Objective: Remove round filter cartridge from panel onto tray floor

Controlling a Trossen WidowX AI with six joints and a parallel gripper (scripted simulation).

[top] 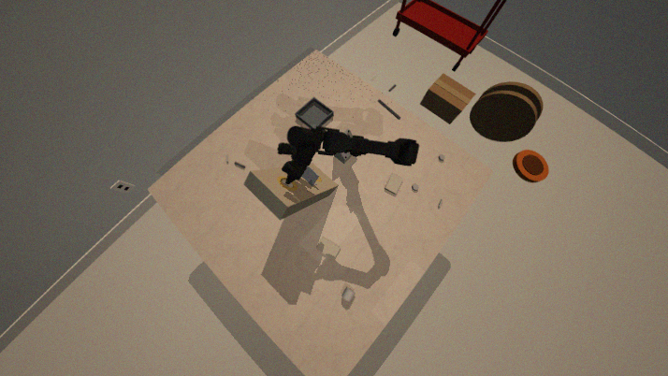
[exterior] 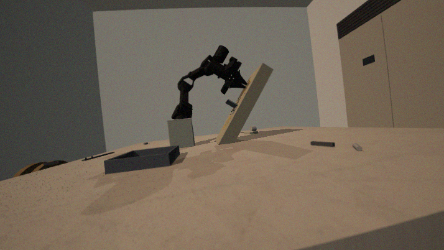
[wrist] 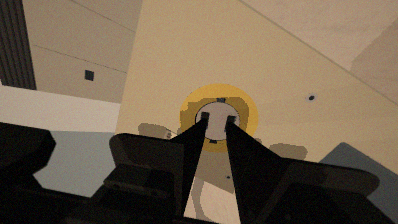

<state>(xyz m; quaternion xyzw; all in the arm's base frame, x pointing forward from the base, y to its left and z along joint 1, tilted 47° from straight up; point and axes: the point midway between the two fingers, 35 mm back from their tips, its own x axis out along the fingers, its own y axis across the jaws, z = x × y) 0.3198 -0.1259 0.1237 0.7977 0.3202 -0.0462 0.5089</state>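
Right now my gripper tip is 20 mm short of the round filter cartridge and 10 mm above it. Also, from my gripper tip: grey flap: 80 mm behind, 100 mm below; then grey tray: 390 mm behind, 290 mm to the right, 250 mm below; then beige service panel: 30 mm behind, 90 mm below.
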